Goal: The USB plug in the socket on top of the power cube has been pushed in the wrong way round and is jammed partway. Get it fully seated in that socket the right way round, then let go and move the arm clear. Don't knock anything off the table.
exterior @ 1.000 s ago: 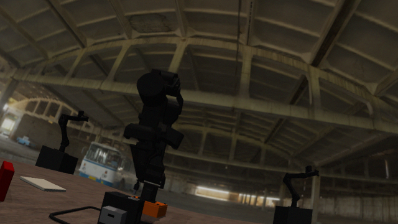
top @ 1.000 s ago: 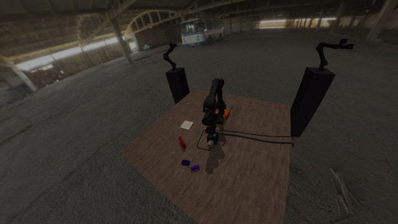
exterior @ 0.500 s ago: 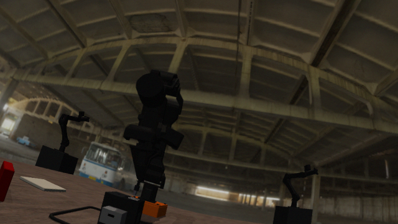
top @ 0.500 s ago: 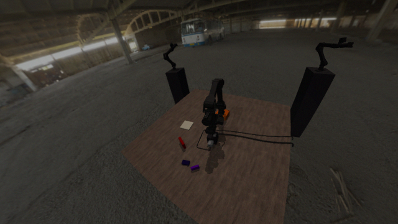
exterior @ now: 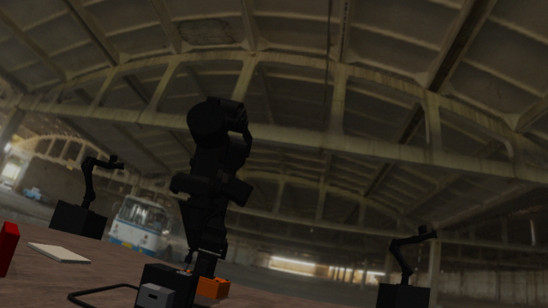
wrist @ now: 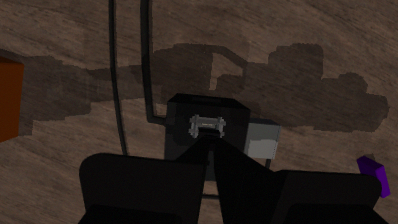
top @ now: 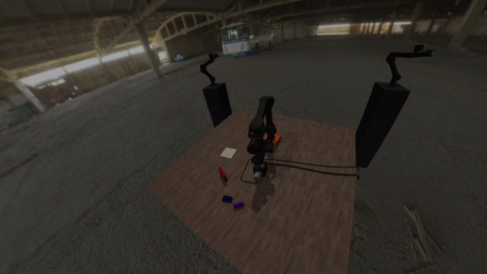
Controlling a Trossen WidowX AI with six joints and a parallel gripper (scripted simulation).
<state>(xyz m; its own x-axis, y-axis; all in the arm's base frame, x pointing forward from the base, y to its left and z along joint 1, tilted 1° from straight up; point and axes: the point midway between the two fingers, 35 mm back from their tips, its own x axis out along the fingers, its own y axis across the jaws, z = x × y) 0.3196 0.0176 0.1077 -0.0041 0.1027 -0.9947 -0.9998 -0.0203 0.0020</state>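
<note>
The silver USB socket lies 5 cm below my gripper tip. Also, from my gripper tip: blue block (26 cm ahead, 16 cm to the right, 11 cm below); then red block (26 cm to the right, 11 cm ahead, 9 cm below); then white pad (33 cm to the right, 12 cm below, 11 cm behind).
</note>
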